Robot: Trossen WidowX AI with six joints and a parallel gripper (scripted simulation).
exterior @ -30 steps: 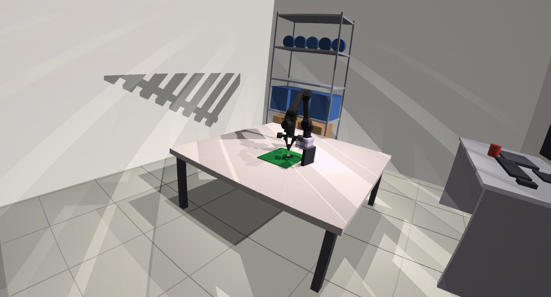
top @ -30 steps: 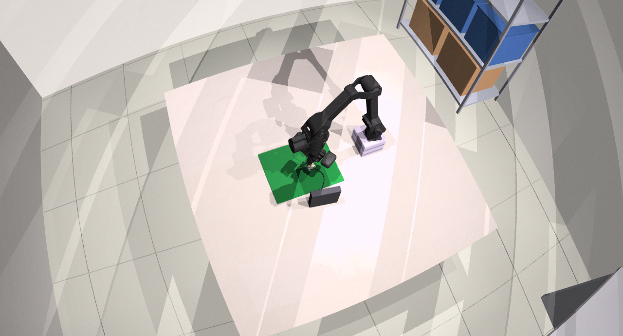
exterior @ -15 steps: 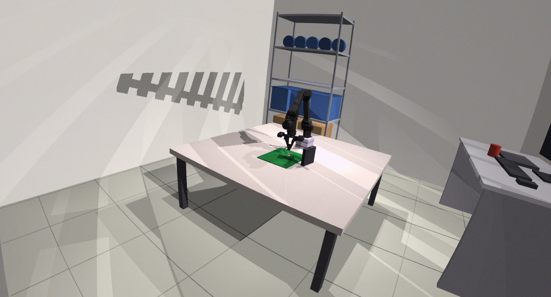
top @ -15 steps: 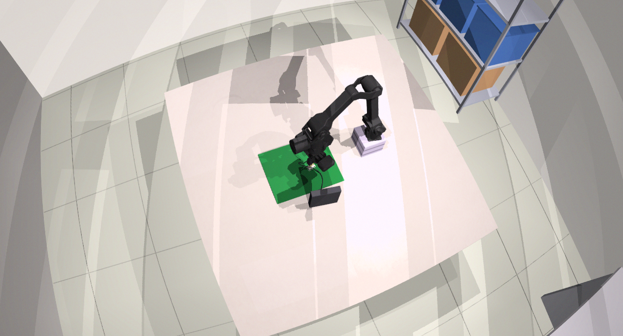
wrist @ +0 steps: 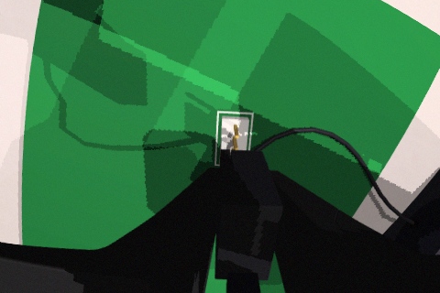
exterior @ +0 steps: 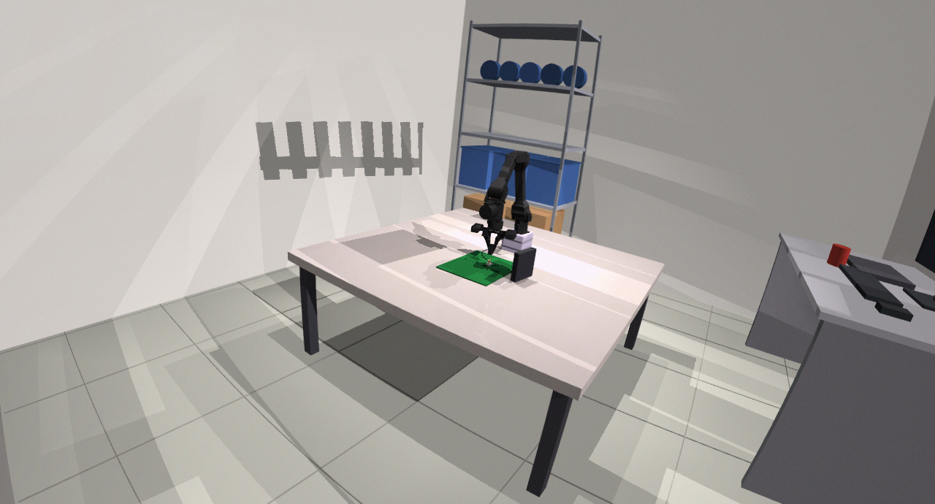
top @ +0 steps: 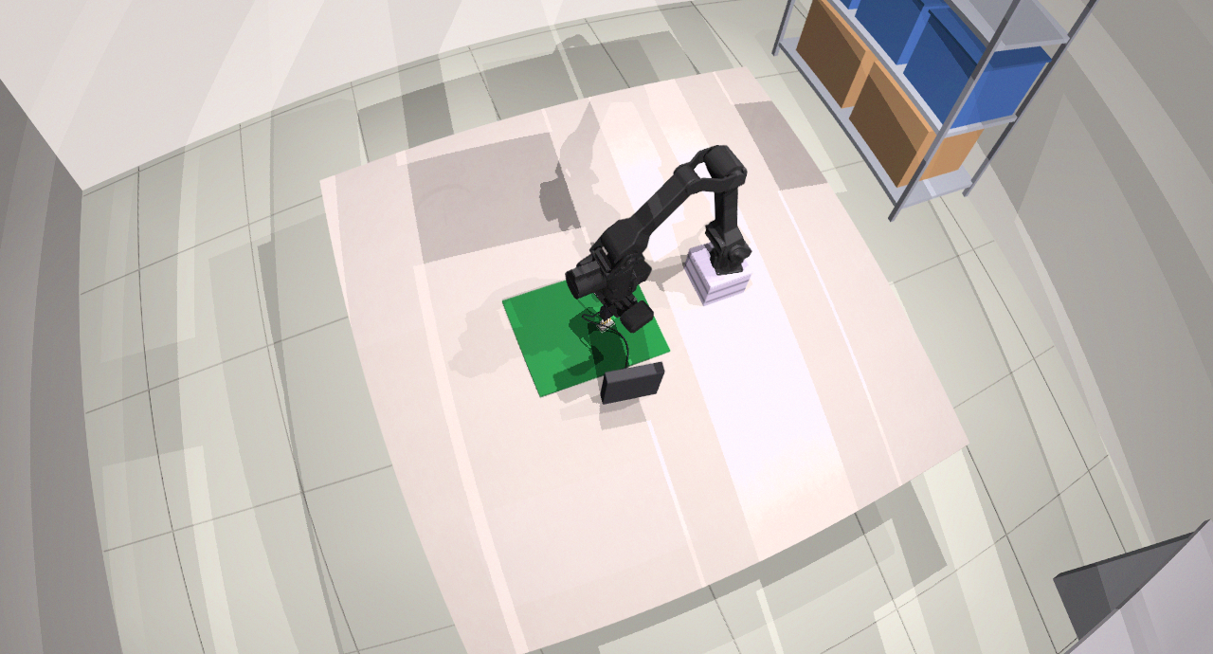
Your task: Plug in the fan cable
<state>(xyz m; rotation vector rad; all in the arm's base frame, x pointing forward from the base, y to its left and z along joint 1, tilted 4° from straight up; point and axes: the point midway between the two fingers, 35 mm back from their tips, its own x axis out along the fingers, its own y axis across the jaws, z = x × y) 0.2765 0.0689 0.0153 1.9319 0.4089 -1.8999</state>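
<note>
The white four-pin header is 6 cm below my gripper tip and 1 cm ahead of it. Round my gripper tip: dark fan block (16 cm to the left, 1 cm below, 1 cm behind); green board (8 cm below, 5 cm ahead); black fan plug (1 cm ahead, 1 cm above).
</note>
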